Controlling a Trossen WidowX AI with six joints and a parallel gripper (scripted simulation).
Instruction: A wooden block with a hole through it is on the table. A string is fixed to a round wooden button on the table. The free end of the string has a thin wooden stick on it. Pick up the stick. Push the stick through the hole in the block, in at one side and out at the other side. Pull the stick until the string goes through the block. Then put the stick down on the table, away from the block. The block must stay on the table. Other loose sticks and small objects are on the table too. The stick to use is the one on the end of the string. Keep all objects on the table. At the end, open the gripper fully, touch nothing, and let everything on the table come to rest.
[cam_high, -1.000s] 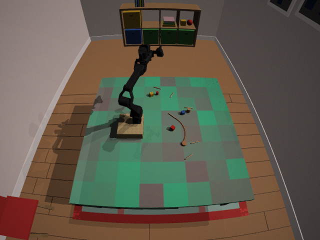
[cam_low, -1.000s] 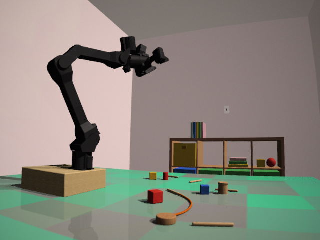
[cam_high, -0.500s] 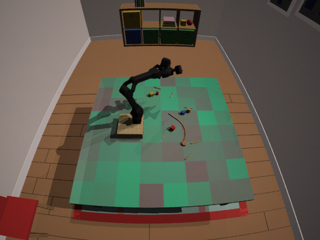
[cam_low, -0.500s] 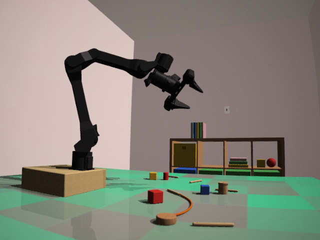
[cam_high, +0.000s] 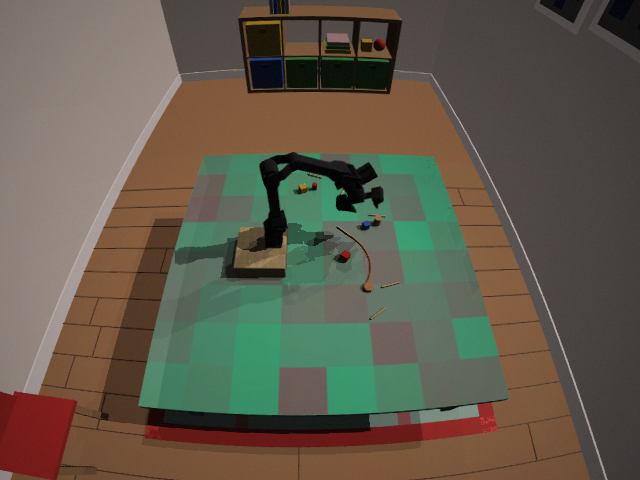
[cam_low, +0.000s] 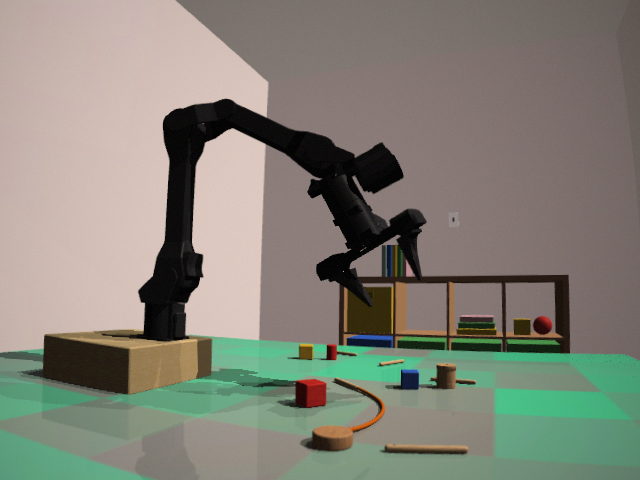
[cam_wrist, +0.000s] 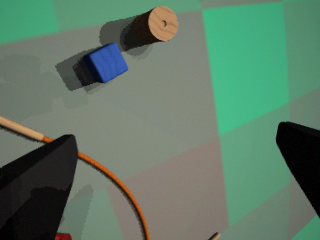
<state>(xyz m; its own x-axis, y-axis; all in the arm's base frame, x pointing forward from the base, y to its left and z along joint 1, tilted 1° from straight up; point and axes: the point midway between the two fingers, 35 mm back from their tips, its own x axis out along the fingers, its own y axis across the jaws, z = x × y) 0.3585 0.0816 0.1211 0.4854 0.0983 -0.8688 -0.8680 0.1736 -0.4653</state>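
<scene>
Right now the red block is 9 cm behind my gripper tip, 13 cm to the right of it and 14 cm below it. From my gripper tip the other things lie so: thin wooden stick (7 cm behind, 15 cm below); then wooden cylinder (7 cm ahead, 5 cm to the left, 13 cm below); then blue cube (2 cm ahead, 3 cm to the left, 14 cm below).
</scene>
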